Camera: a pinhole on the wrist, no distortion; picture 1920 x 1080 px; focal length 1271.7 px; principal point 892.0 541.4 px. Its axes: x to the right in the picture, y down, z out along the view. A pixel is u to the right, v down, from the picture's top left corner.
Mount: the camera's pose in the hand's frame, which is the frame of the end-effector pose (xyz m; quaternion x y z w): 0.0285 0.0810 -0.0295 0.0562 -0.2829 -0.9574 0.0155
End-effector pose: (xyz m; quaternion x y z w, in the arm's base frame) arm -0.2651 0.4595 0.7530 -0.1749 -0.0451 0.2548 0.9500
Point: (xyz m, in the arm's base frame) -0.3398 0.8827 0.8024
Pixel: 271 84
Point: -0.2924 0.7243 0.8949
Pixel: 334 820
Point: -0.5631 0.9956 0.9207
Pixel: 787 223
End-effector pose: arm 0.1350 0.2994 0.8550 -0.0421 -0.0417 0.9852 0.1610
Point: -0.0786 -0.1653 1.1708
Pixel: 738 268
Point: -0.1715 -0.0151 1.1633
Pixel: 356 465
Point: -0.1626 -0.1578 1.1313
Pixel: 530 166
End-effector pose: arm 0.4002 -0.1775 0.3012 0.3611 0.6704 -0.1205 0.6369
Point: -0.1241 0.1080 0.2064
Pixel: behind the camera
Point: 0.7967 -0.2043 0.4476
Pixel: 1217 583
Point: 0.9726 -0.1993 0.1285
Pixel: 331 771
